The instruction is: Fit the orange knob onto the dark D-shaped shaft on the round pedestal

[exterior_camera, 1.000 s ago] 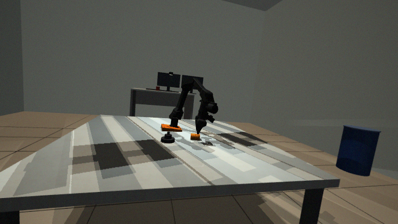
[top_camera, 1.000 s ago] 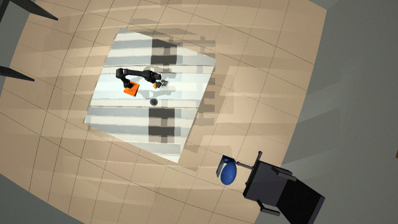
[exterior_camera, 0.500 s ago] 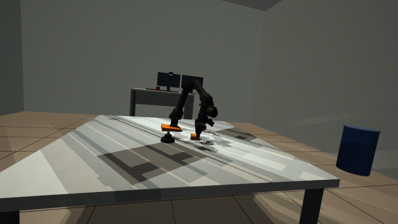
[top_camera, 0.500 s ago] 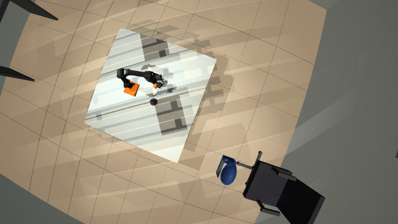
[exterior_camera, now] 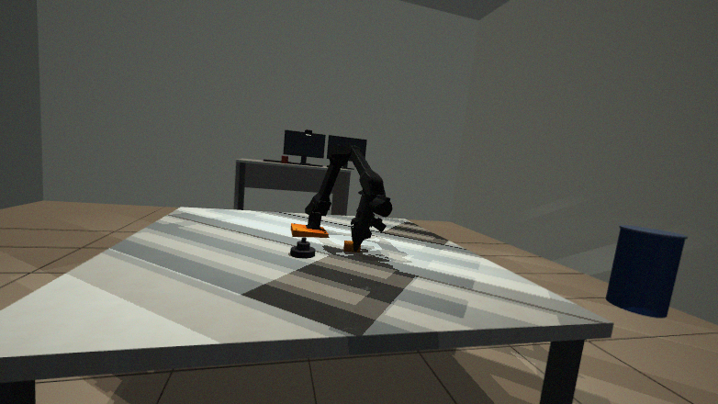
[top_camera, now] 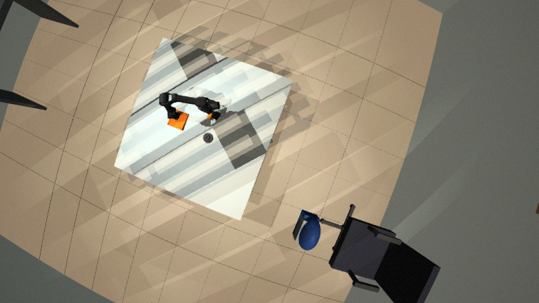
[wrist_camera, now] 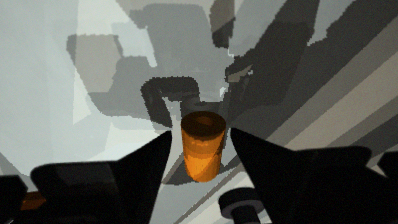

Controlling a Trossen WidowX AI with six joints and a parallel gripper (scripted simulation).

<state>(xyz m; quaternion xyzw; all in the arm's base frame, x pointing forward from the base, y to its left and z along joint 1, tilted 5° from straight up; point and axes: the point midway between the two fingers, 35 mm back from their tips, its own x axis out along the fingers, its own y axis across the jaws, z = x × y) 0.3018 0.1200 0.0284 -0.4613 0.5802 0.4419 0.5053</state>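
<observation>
Right now my gripper tip is 1 cm to the left of the orange knob and 1 cm below it. Round my gripper tip: round dark pedestal: 19 cm to the right, 4 cm ahead, 2 cm above.
</observation>
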